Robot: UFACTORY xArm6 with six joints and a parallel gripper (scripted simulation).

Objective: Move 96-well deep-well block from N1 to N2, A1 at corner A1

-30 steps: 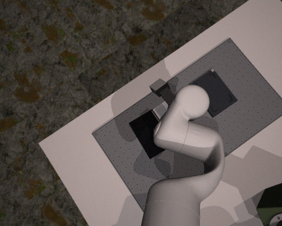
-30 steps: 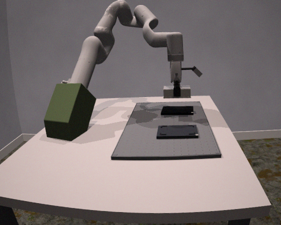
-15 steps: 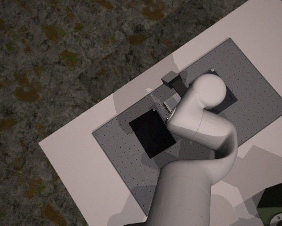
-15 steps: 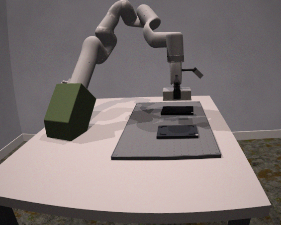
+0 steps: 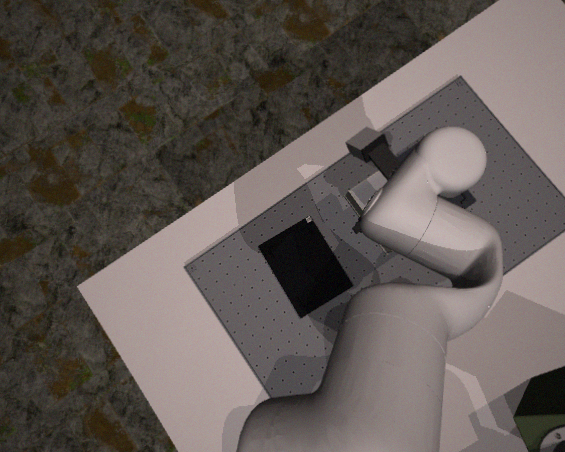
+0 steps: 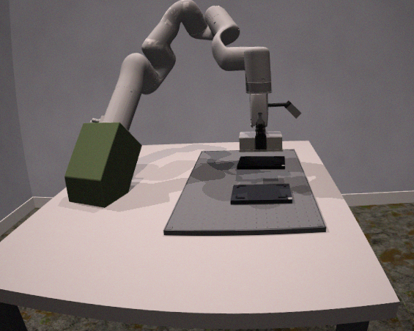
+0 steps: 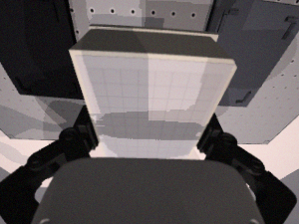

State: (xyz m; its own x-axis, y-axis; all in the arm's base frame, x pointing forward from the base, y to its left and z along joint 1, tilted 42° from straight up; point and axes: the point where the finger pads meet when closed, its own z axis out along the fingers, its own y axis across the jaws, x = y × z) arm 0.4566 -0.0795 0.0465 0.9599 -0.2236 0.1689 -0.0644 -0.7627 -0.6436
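Now: the nest N2 13 cm to the right of my hand, 11 cm below it and 1 cm behind it. Round my hand: black nest (16 cm to the left, 11 cm below, 1 cm ahead); then deep-well block (right at my hand).
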